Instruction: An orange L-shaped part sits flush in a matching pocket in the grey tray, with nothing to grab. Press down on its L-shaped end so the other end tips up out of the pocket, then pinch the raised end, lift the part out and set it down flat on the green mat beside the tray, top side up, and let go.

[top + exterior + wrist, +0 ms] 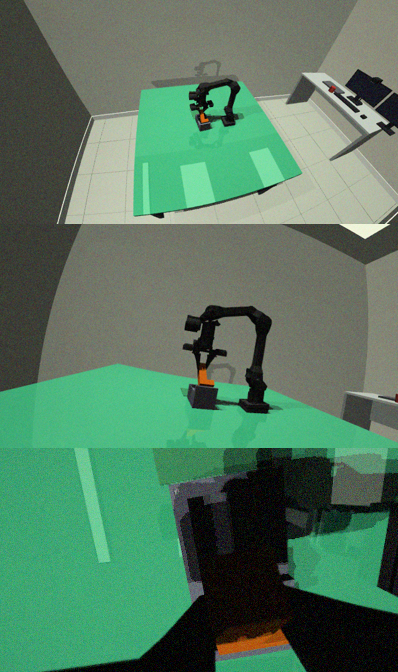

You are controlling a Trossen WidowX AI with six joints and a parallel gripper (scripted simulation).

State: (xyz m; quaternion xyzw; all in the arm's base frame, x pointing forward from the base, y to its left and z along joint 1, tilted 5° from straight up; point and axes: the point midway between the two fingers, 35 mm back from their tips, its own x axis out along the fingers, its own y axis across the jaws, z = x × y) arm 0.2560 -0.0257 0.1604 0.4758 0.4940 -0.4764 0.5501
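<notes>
My gripper tip is now 14 cm to the left of the dark green mat and 16 cm above it. Round my gripper tip: orange L-shaped part (2 cm behind, 3 cm to the left, 3 cm below).
</notes>
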